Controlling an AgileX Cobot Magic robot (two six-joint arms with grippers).
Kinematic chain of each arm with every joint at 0, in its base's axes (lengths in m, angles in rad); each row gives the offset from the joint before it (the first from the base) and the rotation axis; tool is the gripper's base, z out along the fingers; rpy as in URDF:
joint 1: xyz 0 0 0.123 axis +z
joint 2: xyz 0 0 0 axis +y
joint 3: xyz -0.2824 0 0.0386 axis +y
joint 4: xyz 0.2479 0 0.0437 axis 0.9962 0 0.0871
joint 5: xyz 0 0 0 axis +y
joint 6: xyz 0.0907 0 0.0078 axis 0.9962 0 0.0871
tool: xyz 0 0 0 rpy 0 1.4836 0
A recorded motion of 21 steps. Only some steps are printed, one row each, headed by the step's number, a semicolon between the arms.
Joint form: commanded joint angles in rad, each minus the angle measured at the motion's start. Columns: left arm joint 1, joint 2, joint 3, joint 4, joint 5, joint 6; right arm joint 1, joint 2, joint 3, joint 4, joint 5, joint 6.
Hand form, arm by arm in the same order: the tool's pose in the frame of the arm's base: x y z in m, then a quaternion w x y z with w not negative. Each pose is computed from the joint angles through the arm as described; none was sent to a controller.
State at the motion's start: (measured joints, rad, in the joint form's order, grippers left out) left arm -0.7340 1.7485 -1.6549 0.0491 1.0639 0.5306; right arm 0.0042 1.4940 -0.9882 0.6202 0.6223 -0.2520
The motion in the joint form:
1: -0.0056 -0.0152 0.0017 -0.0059 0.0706 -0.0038; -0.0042 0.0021 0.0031 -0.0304 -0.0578 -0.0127
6: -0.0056 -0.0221 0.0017 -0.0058 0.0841 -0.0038; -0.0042 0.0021 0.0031 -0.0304 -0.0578 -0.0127
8: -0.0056 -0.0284 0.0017 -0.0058 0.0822 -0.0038; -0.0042 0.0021 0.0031 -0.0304 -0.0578 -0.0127
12: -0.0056 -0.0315 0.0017 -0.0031 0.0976 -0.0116; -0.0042 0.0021 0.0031 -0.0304 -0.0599 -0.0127
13: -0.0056 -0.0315 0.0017 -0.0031 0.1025 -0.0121; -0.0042 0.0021 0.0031 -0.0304 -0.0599 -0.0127
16: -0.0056 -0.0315 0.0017 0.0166 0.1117 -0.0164; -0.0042 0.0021 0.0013 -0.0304 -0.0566 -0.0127
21: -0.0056 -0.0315 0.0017 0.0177 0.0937 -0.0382; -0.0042 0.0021 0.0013 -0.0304 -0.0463 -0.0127
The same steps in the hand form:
1: 0.2782 -0.2490 0.3369 0.22083 0.58082 0.78350 -0.00236; 0.3084 0.0271 0.2558 0.30131 0.06794 0.93367 0.18128
6: 0.2763 -0.2472 0.3390 0.21764 0.58108 0.78421 -0.00192; 0.3084 0.0271 0.2558 0.30131 0.06794 0.93367 0.18128
8: 0.2754 -0.2464 0.3414 0.22162 0.58051 0.78351 -0.00234; 0.3084 0.0271 0.2558 0.30131 0.06794 0.93367 0.18128
12: 0.2741 -0.2449 0.3420 0.21579 0.57827 0.78679 -0.00119; 0.3085 0.0271 0.2559 0.30224 0.06821 0.93341 0.18095
13: 0.2738 -0.2446 0.3418 0.21341 0.57834 0.78739 -0.00096; 0.3085 0.0271 0.2559 0.30224 0.06821 0.93341 0.18095
16: 0.2744 -0.2429 0.3415 0.20997 0.57844 0.78819 0.00872; 0.3086 0.0272 0.2563 0.30162 0.06763 0.93354 0.18153
21: 0.2755 -0.2438 0.3422 0.21883 0.56903 0.79265 0.00583; 0.3078 0.0276 0.2559 0.29706 0.06632 0.93478 0.18312

